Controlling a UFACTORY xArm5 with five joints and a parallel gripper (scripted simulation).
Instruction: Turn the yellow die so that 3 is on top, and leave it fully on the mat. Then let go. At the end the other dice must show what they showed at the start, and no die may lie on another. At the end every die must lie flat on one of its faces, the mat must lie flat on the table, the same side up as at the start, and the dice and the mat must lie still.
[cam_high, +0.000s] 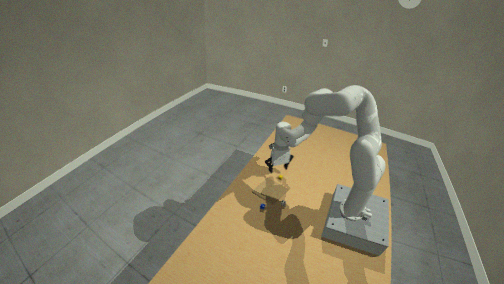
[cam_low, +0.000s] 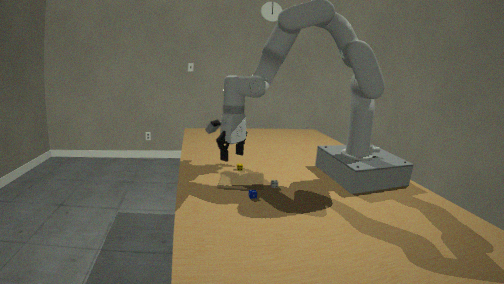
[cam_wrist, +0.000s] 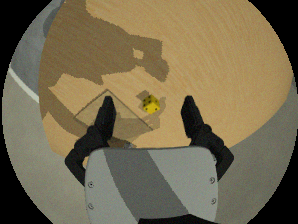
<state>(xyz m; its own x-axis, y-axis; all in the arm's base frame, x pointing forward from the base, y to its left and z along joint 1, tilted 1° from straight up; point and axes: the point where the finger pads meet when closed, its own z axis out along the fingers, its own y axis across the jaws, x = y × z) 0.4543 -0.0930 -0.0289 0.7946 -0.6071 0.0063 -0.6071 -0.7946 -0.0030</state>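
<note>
Right now the yellow die is 3 cm behind my hand, 2 cm to the left of it and 4 cm below it. From my hand the other things lie so: blue die (6 cm behind, 25 cm to the left, 4 cm below); grey die (13 cm behind, 17 cm to the left, 4 cm below); tan mat (3 cm behind, 13 cm to the left, 5 cm below).
</note>
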